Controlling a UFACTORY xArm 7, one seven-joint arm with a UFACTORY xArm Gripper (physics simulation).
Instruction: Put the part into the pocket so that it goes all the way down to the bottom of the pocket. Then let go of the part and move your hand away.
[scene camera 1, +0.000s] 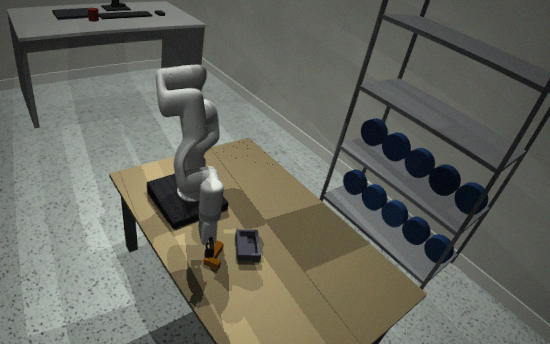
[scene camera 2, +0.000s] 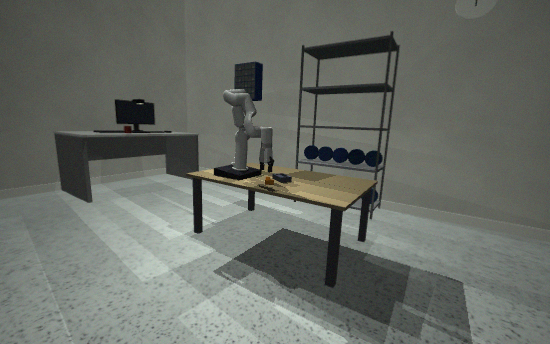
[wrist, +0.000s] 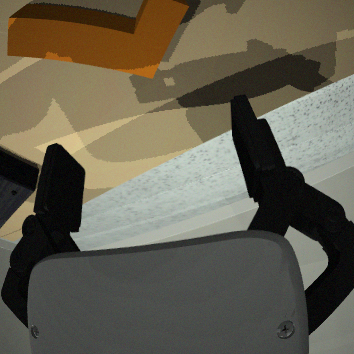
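Pixels of known places: gripper, between the fingertips: (scene camera 1: 206, 247) (scene camera 2: 265, 171) (wrist: 144, 135); arm's base, origin of its link: (scene camera 2: 240, 168).
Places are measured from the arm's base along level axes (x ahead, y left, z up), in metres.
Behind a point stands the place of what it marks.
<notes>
The orange L-shaped part (scene camera 1: 212, 263) @(y -0.179, x 0.348, z -0.020 m) (scene camera 2: 269, 181) @(y -0.181, x 0.342, z -0.026 m) (wrist: 85, 45) @(y -0.139, x 0.308, z -0.017 m) lies on the table beside the pocket block; in the wrist view it is at the upper left, partly cut off by the top edge. The dark grey block with the open pocket (scene camera 1: 248, 259) @(y -0.048, x 0.413, z -0.036 m) (scene camera 2: 283, 178) @(y -0.064, x 0.399, z -0.019 m) stands to the right of the part in scene camera 1. The floor inside its pocket shows there, with no part on it. My gripper (scene camera 1: 210, 247) @(y -0.183, x 0.314, z 0.044 m) (scene camera 2: 267, 169) @(y -0.183, x 0.314, z 0.044 m) (wrist: 144, 135) @(y -0.183, x 0.314, z 0.044 m) is open, with nothing between its fingers. It hangs above the table close to the part and covers some of it in scene camera 1.
The arm stands on a black base plate (scene camera 1: 175, 220) @(y -0.156, x 0.091, z -0.012 m) (scene camera 2: 222, 173) @(y -0.143, x -0.070, z -0.022 m) on the wooden table (scene camera 1: 330, 280) @(y 0.132, x 0.691, z -0.047 m) (scene camera 2: 330, 196) @(y -0.257, x 0.774, z -0.047 m). In the wrist view a dark block (wrist: 15, 185) @(y -0.144, x 0.098, z -0.012 m) shows at the left edge, and the table edge runs diagonally behind the fingers. A shelf rack and a desk stand away from the table.
</notes>
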